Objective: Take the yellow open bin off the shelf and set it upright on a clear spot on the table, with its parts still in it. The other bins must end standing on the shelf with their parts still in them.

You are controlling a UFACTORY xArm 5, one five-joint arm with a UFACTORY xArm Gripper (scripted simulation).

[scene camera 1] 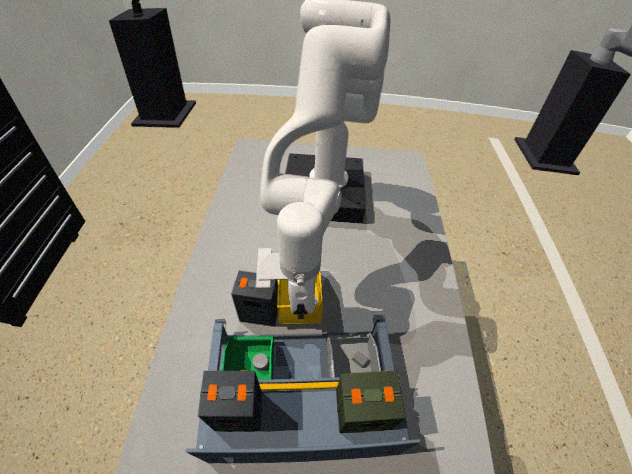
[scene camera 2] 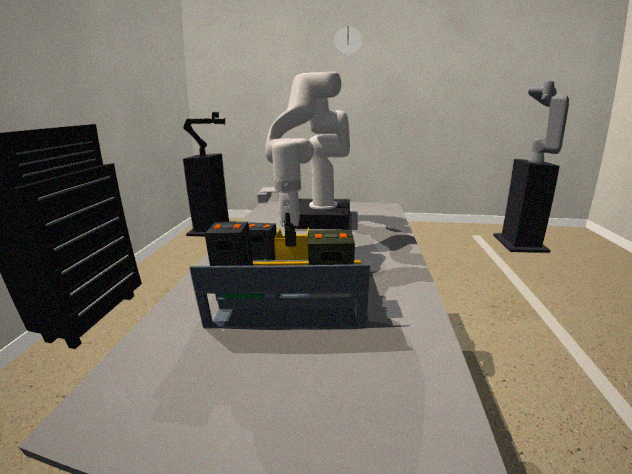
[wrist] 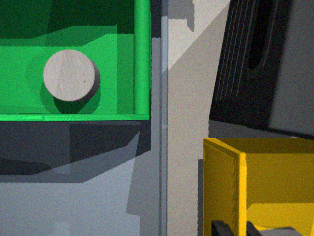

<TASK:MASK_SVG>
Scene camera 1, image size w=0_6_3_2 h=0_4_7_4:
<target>black case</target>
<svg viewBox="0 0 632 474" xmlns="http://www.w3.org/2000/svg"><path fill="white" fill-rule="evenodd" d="M204 371L198 417L214 431L261 431L262 391L256 372L247 370Z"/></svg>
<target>yellow open bin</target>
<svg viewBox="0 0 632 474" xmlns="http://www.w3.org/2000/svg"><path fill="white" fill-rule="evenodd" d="M320 272L315 278L315 296L317 297L318 305L315 305L313 313L304 314L304 319L298 319L298 315L291 312L290 306L279 306L290 305L287 280L278 280L277 307L279 324L321 323L323 298Z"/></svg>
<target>olive case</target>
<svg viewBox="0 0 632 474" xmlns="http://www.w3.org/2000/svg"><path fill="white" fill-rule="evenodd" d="M398 371L341 374L336 389L339 433L392 430L406 418Z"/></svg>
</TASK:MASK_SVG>
